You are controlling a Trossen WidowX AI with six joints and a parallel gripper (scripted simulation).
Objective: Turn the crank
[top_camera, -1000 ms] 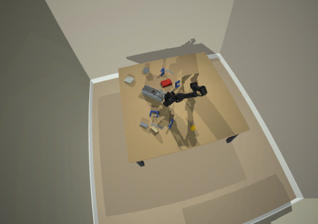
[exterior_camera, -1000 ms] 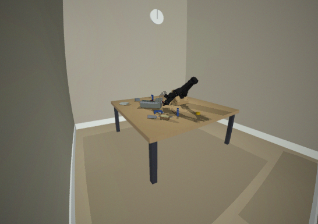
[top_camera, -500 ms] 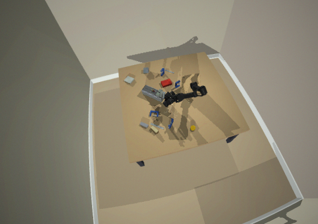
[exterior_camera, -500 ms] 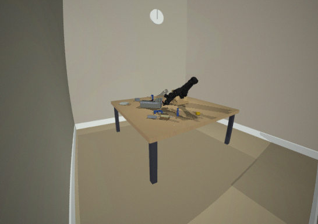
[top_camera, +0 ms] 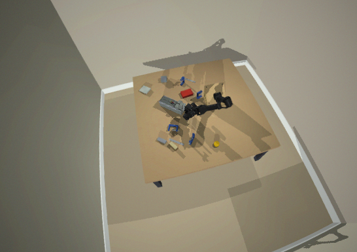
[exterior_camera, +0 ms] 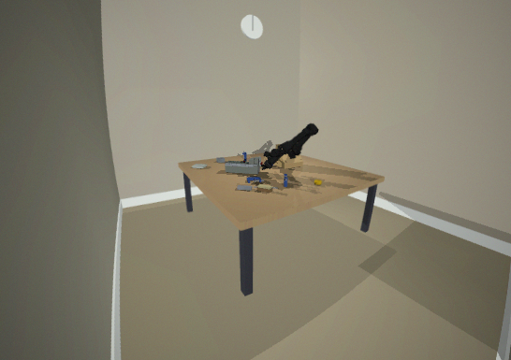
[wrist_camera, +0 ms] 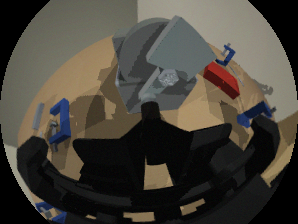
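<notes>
My gripper tip is now 10 mm past the dark crank handle, 10 mm to the right of it and 30 mm below it. From my gripper tip the other things lie so: red pointer: 100 mm ahead, 110 mm to the right, 50 mm above; tan block: 190 mm ahead, 320 mm to the left, 20 mm below; yellow disc: 190 mm behind, 400 mm to the left, 20 mm below.
</notes>
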